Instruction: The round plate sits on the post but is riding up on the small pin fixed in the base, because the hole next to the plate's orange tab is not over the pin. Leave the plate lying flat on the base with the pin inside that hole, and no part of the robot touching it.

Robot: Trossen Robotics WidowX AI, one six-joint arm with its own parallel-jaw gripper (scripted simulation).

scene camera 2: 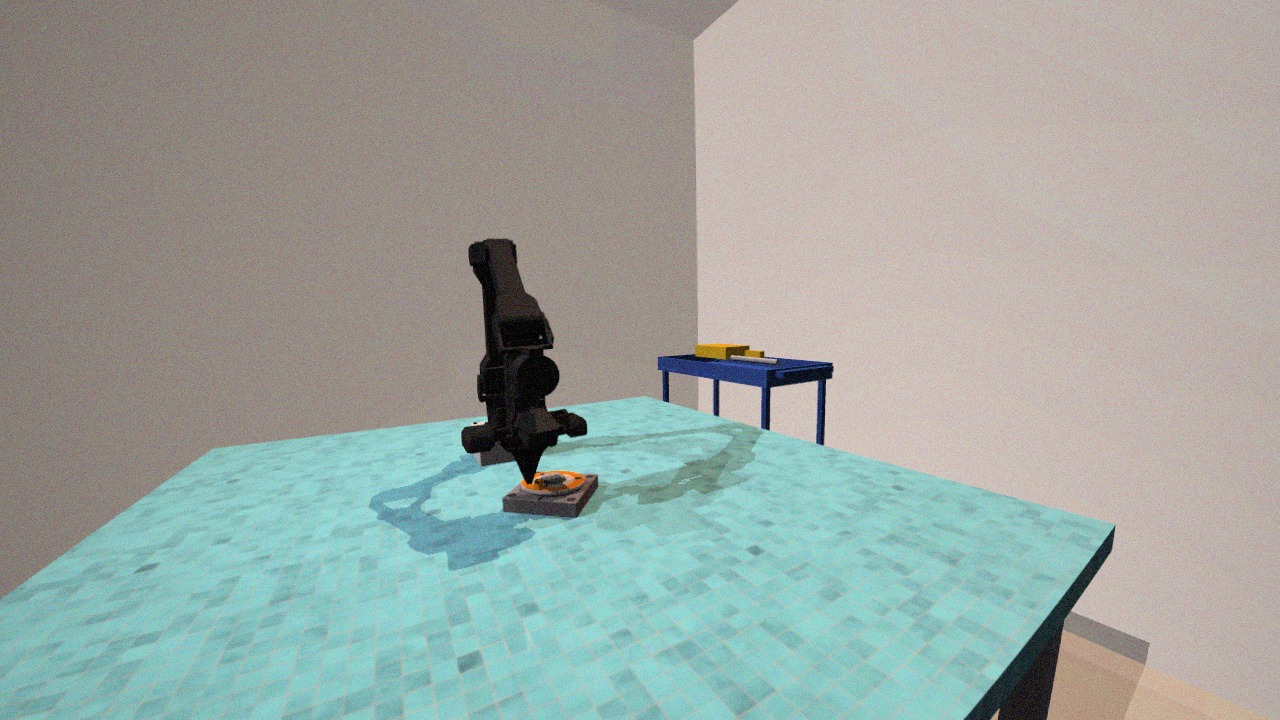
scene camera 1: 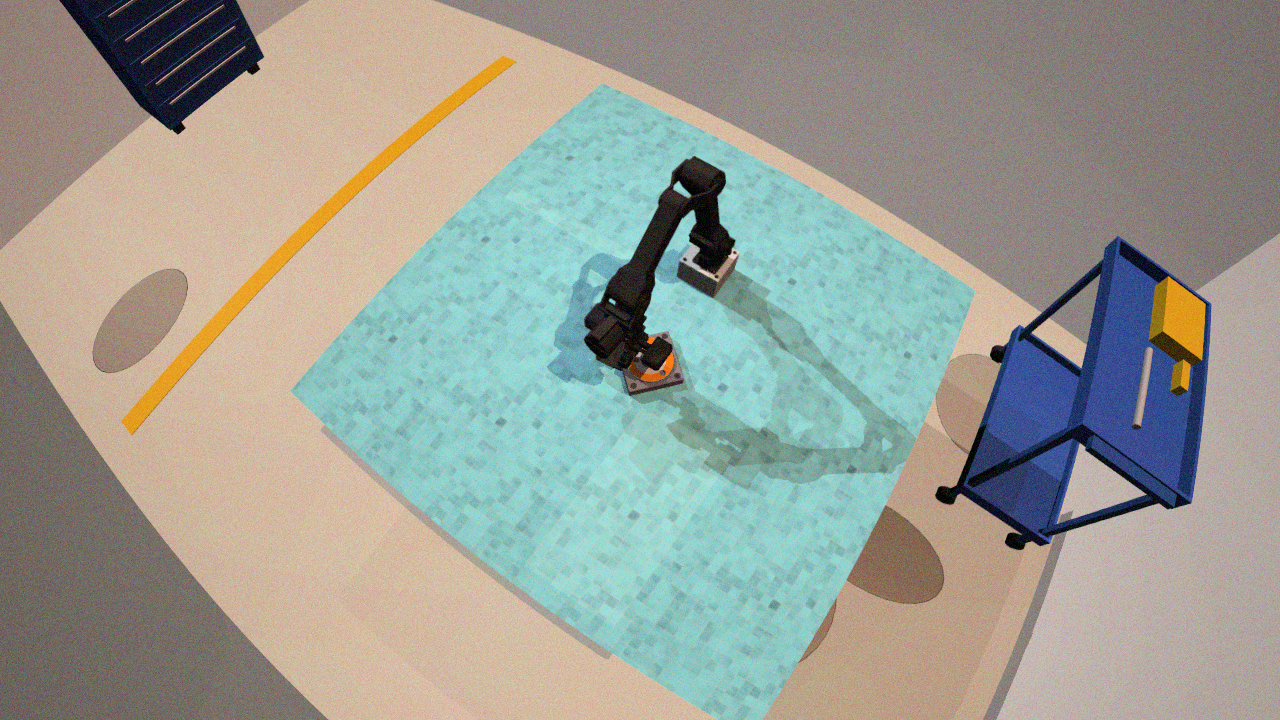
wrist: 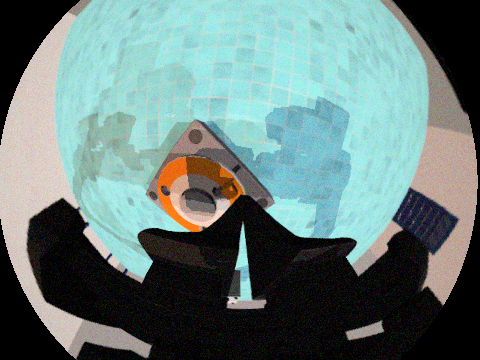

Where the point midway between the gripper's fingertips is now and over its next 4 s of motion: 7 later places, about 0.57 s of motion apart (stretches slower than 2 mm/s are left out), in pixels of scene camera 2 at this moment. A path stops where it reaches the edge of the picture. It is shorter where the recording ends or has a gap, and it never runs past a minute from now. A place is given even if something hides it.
My gripper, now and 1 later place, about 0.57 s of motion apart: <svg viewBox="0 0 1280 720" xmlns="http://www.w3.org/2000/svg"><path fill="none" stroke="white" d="M528 483L529 460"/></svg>
